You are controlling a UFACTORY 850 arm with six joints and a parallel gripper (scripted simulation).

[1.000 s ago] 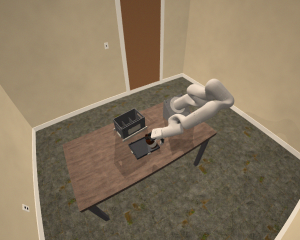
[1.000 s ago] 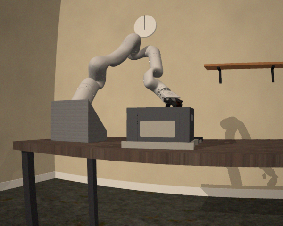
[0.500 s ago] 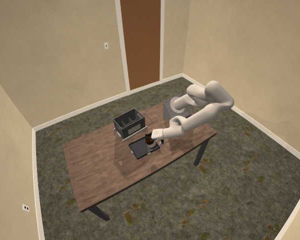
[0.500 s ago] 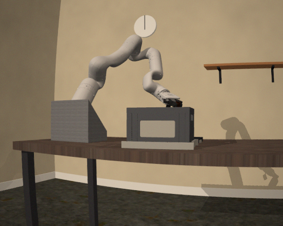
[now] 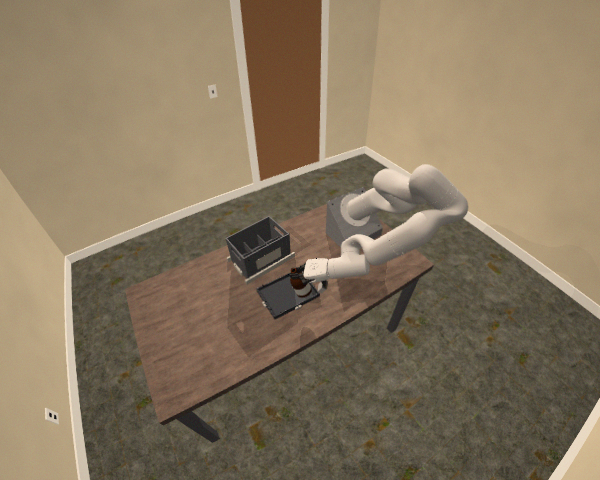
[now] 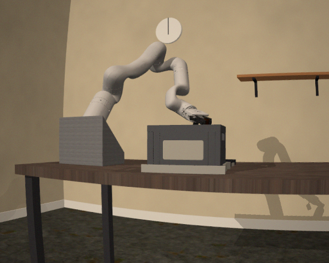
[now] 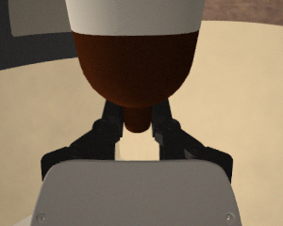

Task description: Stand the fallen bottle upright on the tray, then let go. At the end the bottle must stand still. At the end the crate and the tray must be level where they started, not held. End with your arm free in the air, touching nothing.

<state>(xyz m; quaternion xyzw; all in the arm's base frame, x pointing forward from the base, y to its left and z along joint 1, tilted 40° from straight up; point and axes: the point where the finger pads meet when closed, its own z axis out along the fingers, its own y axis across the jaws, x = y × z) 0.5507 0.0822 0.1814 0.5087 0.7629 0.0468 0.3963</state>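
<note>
Now: the brown bottle 1 cm behind my hand, 1 cm to the left of it and 6 cm below it. The rest, counted from my hand: grey crate: 1 cm behind, 34 cm to the right, 12 cm below; then dark tray: 1 cm ahead, 6 cm to the right, 20 cm below.
</note>
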